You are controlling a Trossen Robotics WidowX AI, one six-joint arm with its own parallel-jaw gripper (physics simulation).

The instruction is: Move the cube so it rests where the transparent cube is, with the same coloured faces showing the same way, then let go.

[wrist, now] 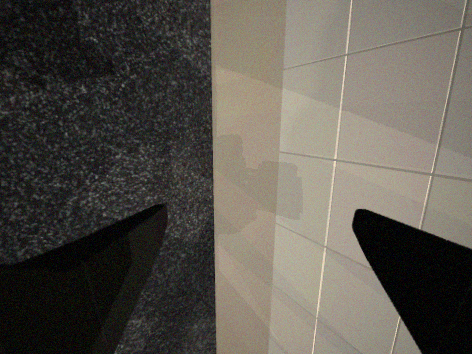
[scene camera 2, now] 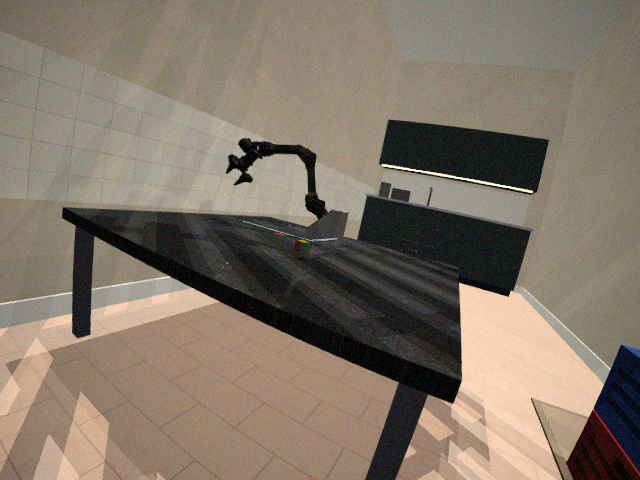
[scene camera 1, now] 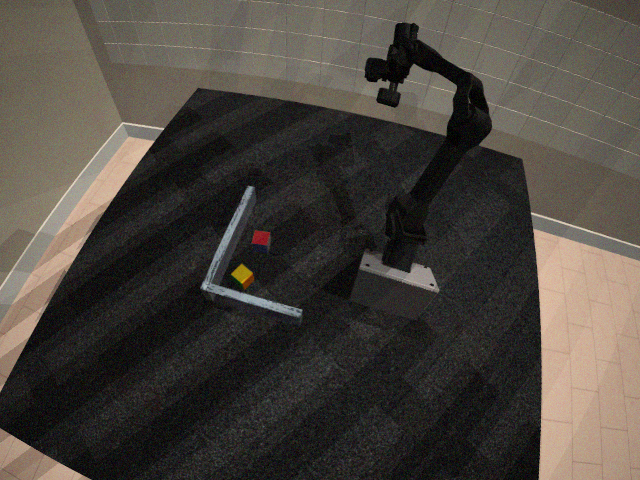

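Pixels of known places: gripper, fingertip midpoint: [wrist: 260,215] [scene camera 2: 230,179] [scene camera 1: 388,85]; arm's base, origin of the base link: [scene camera 2: 325,220] [scene camera 1: 396,265].
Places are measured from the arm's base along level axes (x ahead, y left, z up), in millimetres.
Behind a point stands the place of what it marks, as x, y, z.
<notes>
A cube [scene camera 1: 242,276] [scene camera 2: 301,245] with a yellow top and green and orange-red sides sits near the inner corner of the L-shaped wall. A second cube [scene camera 1: 261,239] [scene camera 2: 280,238] with a red top and a blue side sits beside the wall's longer arm, apart from the first. The two are turned differently. I cannot tell surely which is the transparent one. My gripper [scene camera 1: 381,83] {170, -539, 104} [scene camera 2: 232,177] {170, -539, 104} [wrist: 260,215] {170, -539, 104} is open and empty, high above the table and far from both cubes. Neither cube shows in the wrist view.
The pale L-shaped wall [scene camera 1: 229,238] {399, 56, -46} [scene camera 2: 325,239] {285, 185, -44} borders the cubes on two sides. The arm's grey base [scene camera 1: 392,291] {-7, 70, 7} [scene camera 2: 330,227] {65, 71, -19} stands on the dark table [scene camera 1: 361,387] {-19, 265, -105} [scene camera 2: 361,310] {661, 521, -105}. A tiled room wall [wrist: 310,125] rises beyond the table edge.
</notes>
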